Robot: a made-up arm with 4 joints.
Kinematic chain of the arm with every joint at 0, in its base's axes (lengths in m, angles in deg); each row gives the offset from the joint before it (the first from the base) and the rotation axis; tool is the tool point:
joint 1: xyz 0 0 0.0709 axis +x
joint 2: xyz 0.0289 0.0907 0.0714 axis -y
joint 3: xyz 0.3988 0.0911 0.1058 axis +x
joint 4: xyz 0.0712 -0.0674 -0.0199 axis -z
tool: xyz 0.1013 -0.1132 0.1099
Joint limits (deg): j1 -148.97..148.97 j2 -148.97..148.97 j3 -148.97..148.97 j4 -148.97..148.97
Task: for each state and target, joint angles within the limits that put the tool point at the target. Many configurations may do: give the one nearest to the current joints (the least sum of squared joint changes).
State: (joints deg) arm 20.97 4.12 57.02 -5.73
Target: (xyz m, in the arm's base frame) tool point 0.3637 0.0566 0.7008
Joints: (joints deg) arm 3.44 42.75 11.72 -46.94
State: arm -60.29 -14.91 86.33 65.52
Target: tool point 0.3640 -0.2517 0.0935
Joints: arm -100.42 -35.29 70.32 45.55
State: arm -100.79 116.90 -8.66 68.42
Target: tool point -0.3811 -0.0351 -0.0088
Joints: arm -144.10 148.97 -17.91 102.78
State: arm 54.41 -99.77 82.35 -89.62
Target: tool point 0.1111 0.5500 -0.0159
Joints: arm 70.41 -96.21 61.56 -74.52
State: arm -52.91 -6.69 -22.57 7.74
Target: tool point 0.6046 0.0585 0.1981
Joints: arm -29.85 -14.73 -4.73 14.61
